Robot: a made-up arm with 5 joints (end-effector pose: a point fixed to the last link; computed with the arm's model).
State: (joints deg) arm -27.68 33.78 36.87 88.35 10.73
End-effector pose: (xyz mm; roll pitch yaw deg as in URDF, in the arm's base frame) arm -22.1 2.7 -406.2 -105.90 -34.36 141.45
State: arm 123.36 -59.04 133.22 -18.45 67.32
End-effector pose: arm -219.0 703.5 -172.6 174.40 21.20 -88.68
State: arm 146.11 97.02 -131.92 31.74 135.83
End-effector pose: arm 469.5 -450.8 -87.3 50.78 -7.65 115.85
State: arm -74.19 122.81 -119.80 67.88 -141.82
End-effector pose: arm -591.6 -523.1 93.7 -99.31 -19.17 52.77
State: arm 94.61 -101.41 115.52 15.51 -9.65
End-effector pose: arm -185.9 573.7 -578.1 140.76 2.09 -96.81
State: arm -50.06 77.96 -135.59 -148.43 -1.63
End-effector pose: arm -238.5 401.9 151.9 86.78 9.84 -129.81
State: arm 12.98 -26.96 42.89 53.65 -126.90
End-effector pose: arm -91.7 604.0 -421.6 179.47 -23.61 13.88
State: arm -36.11 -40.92 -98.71 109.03 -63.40
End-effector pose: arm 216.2 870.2 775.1 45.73 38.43 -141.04
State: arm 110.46 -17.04 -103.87 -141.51 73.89
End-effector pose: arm -101.2 313.4 -379.2 -87.90 -28.89 67.19
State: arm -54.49 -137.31 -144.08 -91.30 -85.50
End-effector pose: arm 66.2 107.4 242.6 104.87 -53.86 -135.18
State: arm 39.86 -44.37 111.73 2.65 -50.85
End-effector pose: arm -114.7 711.6 -188.9 168.03 29.34 -50.01
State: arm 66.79 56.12 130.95 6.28 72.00
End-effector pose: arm -80.1 -223.1 413.6 7.01 28.33 81.81
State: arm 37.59 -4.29 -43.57 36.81 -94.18
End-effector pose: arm -133.8 917.1 339.3 -63.04 7.13 -28.38
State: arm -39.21 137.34 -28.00 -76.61 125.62
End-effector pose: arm -48.1 -434.2 420.5 -51.03 75.66 -46.26
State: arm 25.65 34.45 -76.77 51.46 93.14
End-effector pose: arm -513.9 475.1 319.3 167.62 14.33 -16.51
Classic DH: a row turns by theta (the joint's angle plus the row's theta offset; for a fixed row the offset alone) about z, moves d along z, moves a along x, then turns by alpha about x. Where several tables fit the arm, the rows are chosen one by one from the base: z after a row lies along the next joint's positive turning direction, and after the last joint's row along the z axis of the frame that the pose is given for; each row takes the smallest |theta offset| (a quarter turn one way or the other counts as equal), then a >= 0, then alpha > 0; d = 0 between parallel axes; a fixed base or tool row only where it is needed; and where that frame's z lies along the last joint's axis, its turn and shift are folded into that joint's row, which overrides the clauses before.
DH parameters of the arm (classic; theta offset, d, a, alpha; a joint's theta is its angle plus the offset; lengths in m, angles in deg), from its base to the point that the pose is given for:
base (fixed): 0 0.07 0 -90
joint 1: 0 0.06 0.21 90
joint 2: 90 0.04 0.39 -90
joint 3: 90 0.17 0.11 -90
joint 4: 0 -0.21 -0.08 -90
joint 5: -90 -0.37 0.06 90
tool (fixed): 90 0.16 0 0

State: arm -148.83 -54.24 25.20 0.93 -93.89
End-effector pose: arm -362.5 928.6 414.7 34.99 -17.02 -122.40
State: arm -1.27 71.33 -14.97 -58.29 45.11
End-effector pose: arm -222.7 -45.9 393.4 69.84 55.34 92.19
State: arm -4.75 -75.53 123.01 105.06 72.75
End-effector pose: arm 114.3 187.5 351.9 -10.53 27.69 30.84
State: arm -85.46 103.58 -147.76 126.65 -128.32
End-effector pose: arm -602.2 17.1 28.6 -32.96 -30.05 -33.66
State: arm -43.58 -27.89 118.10 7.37 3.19
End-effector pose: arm 4.8 671.3 -92.2 -96.46 -36.65 -26.97
